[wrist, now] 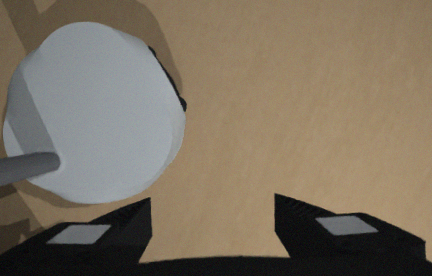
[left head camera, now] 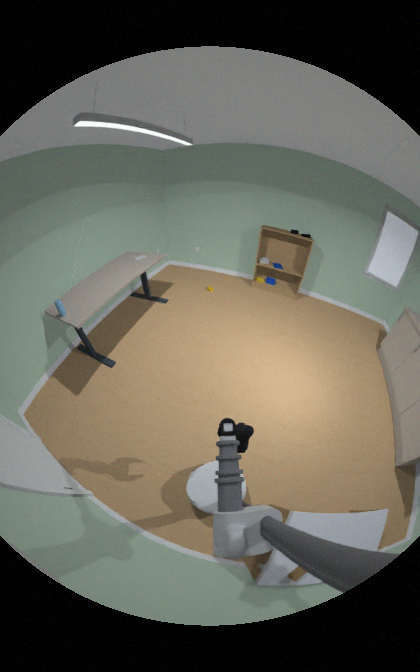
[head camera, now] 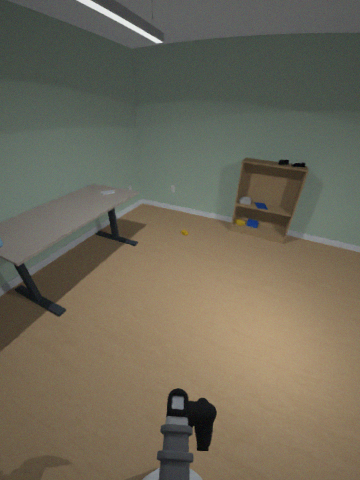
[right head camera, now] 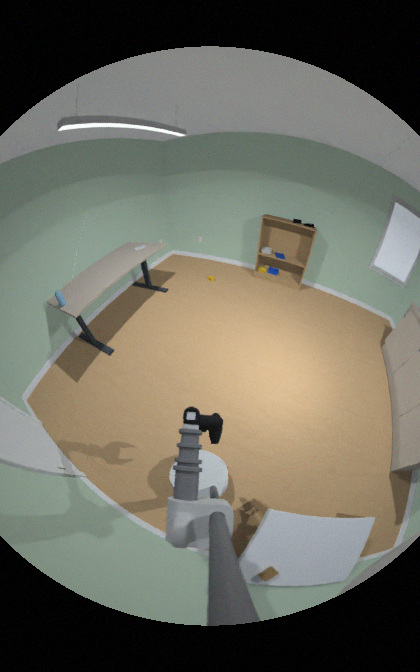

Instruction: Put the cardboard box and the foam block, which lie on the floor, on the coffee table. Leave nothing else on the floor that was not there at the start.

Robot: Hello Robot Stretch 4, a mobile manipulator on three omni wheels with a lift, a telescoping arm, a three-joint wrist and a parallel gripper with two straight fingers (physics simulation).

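Seen in the pictures: gripper, between the fingertips: [wrist: 213,214]; robot's base, origin of its link: [wrist: 114,117].
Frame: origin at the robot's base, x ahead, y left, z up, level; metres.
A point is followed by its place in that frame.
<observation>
A small yellow-orange block [head camera: 184,232] {x 2.598, y 0.023, z 0.017 m} [left head camera: 210,289] [right head camera: 211,278], which looks like the foam block, lies on the floor at the far side, between the desk and the bookshelf. The small brown cardboard box [left head camera: 298,573] [right head camera: 268,573] rests on the white coffee table [left head camera: 340,522] [right head camera: 315,542], near its edge, behind and to the right of the arm; the arm partly covers the table in the left head view. My gripper [wrist: 213,214] {x 0.273, y -0.087, z 0.570 m} is open and empty, above the floor beside my round base, far from the yellow block. In the head views its fingertips are hard to make out.
A long desk [head camera: 60,212] {x 1.763, y 1.255, z 0.693 m} [left head camera: 105,287] [right head camera: 105,280] stands at the left, with a blue can [left head camera: 60,308] [right head camera: 60,298] on it. A bookshelf [head camera: 296,200] {x 2.519, y -1.425, z 0.633 m} [left head camera: 280,231] [right head camera: 282,220] holding small items stands at the far wall. A beige cabinet [left head camera: 402,380] [right head camera: 405,375] stands at the right. My round base [wrist: 95,110] {x 0.028, y 0.009, z 0.187 m} is beside the gripper.
</observation>
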